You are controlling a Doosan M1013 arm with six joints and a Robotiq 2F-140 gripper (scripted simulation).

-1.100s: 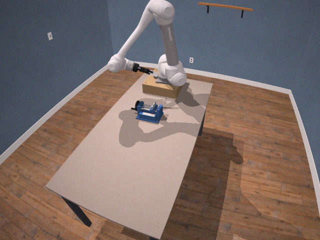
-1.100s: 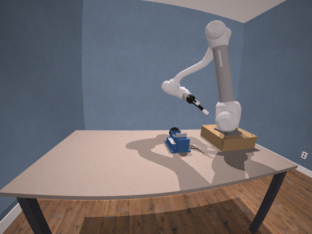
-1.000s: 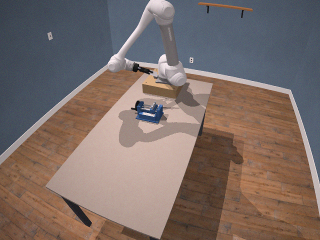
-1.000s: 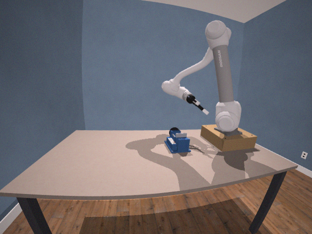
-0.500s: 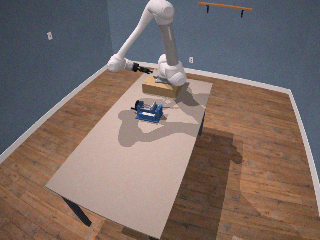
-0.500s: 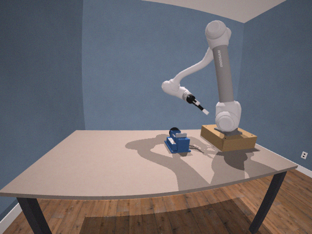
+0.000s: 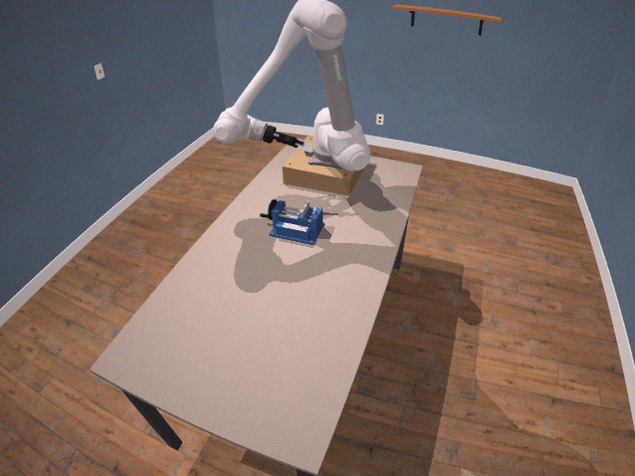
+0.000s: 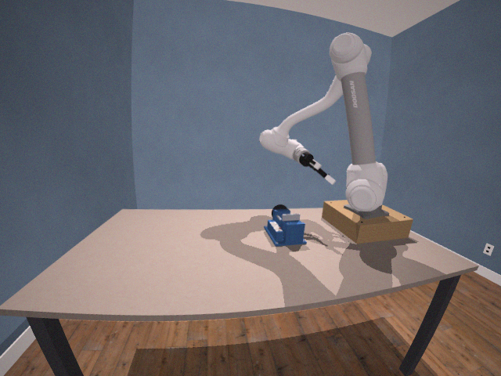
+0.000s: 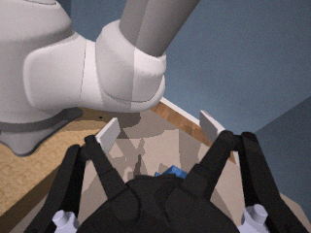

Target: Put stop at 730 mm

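Right now the black handwheel is 250 mm below my hand, 190 mm ahead of it and 140 mm to the right of it. The rest, counted from my hand: grey stop block 210 mm below, 190 mm ahead, 30 mm to the left.
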